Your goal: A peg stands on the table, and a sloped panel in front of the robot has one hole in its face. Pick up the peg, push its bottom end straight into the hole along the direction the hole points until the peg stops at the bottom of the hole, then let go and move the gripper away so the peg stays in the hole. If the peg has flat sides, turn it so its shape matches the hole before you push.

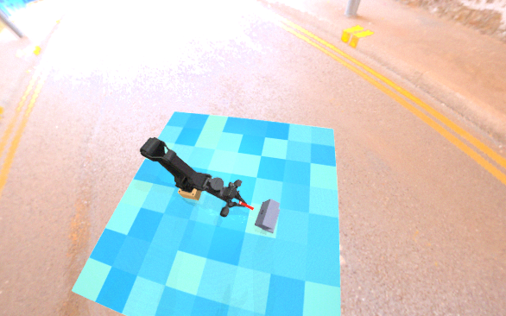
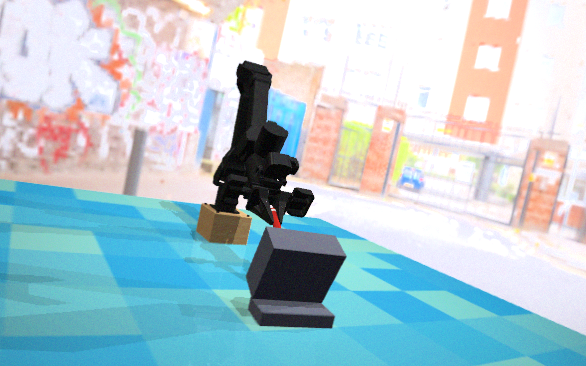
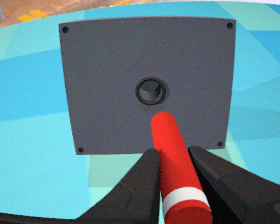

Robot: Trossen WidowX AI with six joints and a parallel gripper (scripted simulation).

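My gripper tip is now 11 cm short of the sloped panel, 5 cm above it and 1 cm to the left of it. From my gripper tip the other things lie so: red peg (2 cm behind, 1 cm above).
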